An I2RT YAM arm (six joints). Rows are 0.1 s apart.
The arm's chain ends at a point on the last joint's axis. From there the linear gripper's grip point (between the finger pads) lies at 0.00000 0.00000 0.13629 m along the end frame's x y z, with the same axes.
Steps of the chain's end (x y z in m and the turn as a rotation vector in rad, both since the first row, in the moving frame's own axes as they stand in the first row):
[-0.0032 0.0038 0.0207 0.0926 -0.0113 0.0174]
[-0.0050 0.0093 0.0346 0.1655 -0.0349 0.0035]
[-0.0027 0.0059 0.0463 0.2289 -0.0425 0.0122]
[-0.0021 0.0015 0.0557 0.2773 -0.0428 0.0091]
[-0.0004 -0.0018 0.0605 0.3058 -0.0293 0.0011]
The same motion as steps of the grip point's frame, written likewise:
[-0.0046 -0.0088 0.0201 0.0926 -0.0113 0.0174]
[-0.0097 -0.0132 0.0327 0.1655 -0.0349 0.0035]
[-0.0083 -0.0251 0.0426 0.2289 -0.0425 0.0122]
[-0.0077 -0.0358 0.0504 0.2773 -0.0428 0.0091]
[-0.0043 -0.0428 0.0541 0.3058 -0.0293 0.0011]

